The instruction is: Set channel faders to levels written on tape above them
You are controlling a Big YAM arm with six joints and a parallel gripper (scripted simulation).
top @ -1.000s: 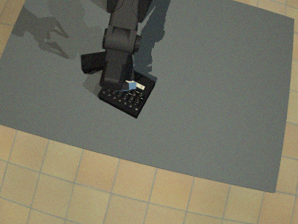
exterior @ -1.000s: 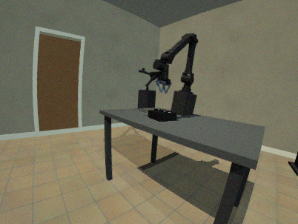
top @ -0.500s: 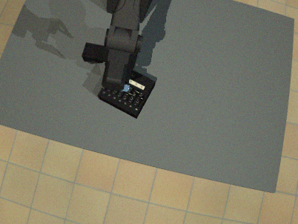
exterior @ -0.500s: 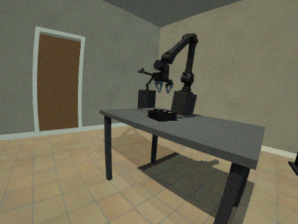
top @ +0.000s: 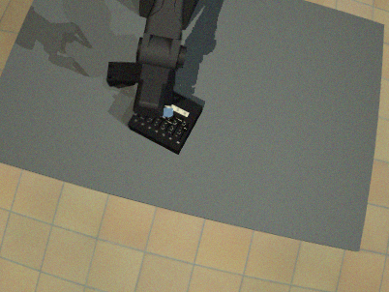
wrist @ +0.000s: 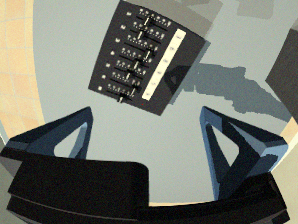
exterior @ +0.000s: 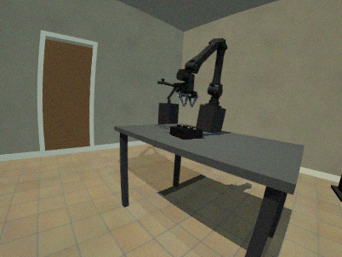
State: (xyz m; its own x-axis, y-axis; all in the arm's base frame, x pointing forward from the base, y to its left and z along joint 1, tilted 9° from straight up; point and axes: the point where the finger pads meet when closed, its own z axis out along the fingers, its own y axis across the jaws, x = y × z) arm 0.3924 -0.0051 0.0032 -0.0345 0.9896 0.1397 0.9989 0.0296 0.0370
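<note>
Now: the fader cap 1 13 cm below my hand and 7 cm to the right of it. Also, from my hand: master fader cap: 13 cm below, 6 cm to the left, 4 cm ahead; then fader cap 4: 13 cm below, 1 cm ahead; then fader cap 5: 13 cm below, 3 cm ahead, 2 cm to the left.
</note>
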